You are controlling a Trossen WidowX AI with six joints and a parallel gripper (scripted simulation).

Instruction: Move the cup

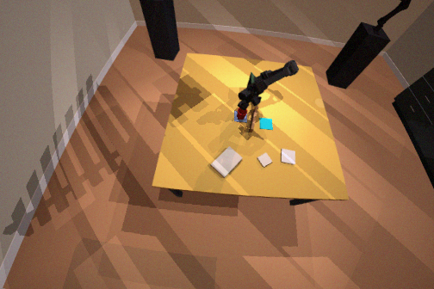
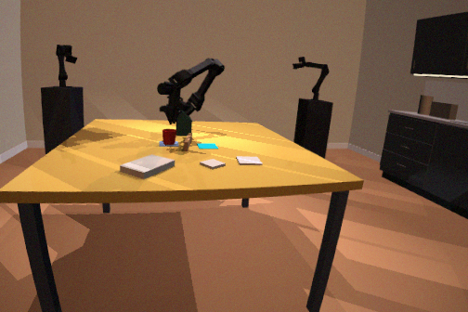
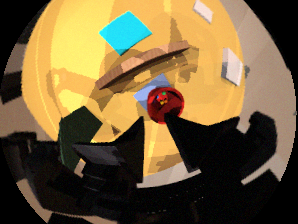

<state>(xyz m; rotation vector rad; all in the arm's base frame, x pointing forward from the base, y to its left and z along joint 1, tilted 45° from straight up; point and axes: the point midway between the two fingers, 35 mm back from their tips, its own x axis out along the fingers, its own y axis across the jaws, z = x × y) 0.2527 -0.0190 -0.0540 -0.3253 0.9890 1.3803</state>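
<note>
The red cup lies 30 mm ahead of my gripper tip, 10 mm to the right of it and 60 mm below it. From my gripper tip the other things lie so: wooden stick: 40 mm ahead, 90 mm to the left, 90 mm below; light blue pad: 30 mm ahead, 10 mm to the right, 110 mm below; teal pad: 40 mm ahead, 190 mm to the left, 110 mm below.
</note>
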